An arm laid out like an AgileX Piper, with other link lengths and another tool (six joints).
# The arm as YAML. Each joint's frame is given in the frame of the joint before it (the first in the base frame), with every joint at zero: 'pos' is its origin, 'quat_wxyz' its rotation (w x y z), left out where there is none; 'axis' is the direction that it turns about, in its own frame. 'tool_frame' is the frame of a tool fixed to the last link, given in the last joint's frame.
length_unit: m
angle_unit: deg
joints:
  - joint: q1
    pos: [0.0, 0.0, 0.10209]
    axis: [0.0, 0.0, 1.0]
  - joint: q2
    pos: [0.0, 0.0, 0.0]
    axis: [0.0, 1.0, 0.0]
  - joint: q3
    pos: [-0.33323, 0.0, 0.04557]
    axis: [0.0, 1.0, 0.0]
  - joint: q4
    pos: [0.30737, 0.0, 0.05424]
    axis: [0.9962, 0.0, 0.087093]
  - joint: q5
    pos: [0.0, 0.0, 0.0]
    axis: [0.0, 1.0, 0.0]
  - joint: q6
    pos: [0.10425, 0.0, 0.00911]
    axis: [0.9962, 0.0, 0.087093]
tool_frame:
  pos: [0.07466, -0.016, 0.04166]
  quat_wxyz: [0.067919, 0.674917, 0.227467, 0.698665]
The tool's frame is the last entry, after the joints.
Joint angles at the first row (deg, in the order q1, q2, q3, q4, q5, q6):
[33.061, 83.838, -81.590, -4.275, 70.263, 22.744]
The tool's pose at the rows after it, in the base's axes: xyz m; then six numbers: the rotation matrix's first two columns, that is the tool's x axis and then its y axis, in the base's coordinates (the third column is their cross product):
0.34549 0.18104 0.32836 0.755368 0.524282 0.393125 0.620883 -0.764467 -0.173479
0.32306 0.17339 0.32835 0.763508 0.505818 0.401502 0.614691 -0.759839 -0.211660
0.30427 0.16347 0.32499 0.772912 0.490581 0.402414 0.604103 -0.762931 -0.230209
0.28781 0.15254 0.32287 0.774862 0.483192 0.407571 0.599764 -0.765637 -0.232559
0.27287 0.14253 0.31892 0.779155 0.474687 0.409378 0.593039 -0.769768 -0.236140
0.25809 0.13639 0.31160 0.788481 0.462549 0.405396 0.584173 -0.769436 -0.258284
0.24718 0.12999 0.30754 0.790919 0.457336 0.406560 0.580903 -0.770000 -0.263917
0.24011 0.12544 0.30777 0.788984 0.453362 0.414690 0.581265 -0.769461 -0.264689
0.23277 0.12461 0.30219 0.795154 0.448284 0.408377 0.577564 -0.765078 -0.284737
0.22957 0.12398 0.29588 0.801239 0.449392 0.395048 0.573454 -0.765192 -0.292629
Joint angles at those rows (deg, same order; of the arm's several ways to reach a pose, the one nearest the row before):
[33.062, 79.480, -78.007, -2.926, 70.314, 23.120]
[33.061, 75.421, -74.415, -0.798, 70.314, 23.545]
[33.061, 71.812, -70.858, 0.000, 70.312, 24.301]
[33.061, 68.296, -67.670, 0.000, 70.314, 24.718]
[33.061, 65.131, -64.677, 0.000, 70.367, 25.260]
[33.061, 62.399, -61.708, 1.094, 70.326, 25.767]
[33.061, 60.090, -59.547, 1.337, 70.379, 26.013]
[33.060, 58.386, -58.456, 1.369, 70.474, 26.135]
[33.060, 57.256, -56.994, 2.526, 70.467, 26.187]
[33.062, 56.978, -55.953, 2.945, 70.513, 26.188]

